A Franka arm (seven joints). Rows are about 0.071 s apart.
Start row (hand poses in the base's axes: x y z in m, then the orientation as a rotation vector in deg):
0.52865, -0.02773, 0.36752, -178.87, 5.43, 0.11
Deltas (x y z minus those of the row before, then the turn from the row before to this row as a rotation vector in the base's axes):
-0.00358, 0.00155, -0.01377, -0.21, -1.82, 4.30
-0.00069, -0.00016, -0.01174, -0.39, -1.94, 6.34
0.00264, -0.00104, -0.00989, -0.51, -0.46, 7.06
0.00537, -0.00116, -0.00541, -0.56, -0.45, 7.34
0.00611, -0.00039, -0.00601, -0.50, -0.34, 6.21
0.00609, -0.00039, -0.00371, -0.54, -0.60, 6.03
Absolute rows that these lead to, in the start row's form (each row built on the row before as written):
0.52507, -0.02618, 0.35375, -179.09, -1.31, -2.68
0.52438, -0.02634, 0.34201, -178.98, -11.26, -5.63
0.52702, -0.02738, 0.33212, -178.24, -22.33, -6.24
0.53239, -0.02854, 0.32671, 176.58, 33.75, 6.80
0.53850, -0.02893, 0.32070, 174.16, 43.22, 7.16
0.54459, -0.02932, 0.31699, 171.20, 52.23, 7.87

